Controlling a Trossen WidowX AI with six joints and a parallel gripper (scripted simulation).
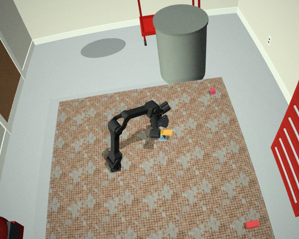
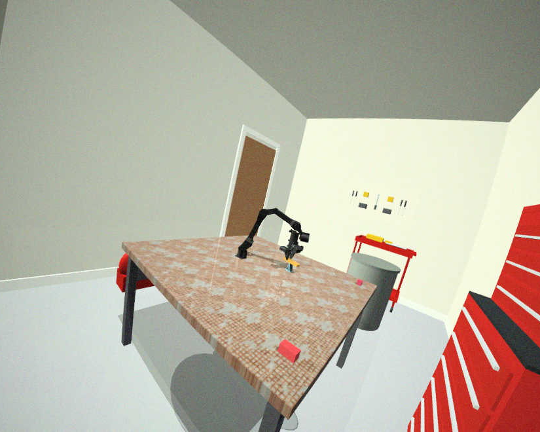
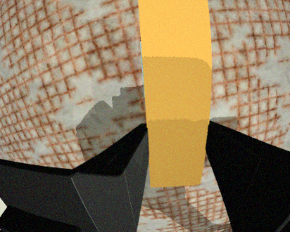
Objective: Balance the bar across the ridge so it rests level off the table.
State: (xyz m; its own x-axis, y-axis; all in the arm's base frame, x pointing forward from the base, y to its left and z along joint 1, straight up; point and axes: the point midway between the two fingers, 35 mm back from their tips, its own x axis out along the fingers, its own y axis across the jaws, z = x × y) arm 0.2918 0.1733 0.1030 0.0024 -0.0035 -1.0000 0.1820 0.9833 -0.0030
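Now: gripper tip 3 cm short of the bar and 1 cm to the left of it. The rest, counted from my gripper tip: blue-grey wedge 3 cm ahead, 4 cm below; red cube 45 cm ahead, 33 cm to the left, 5 cm below.
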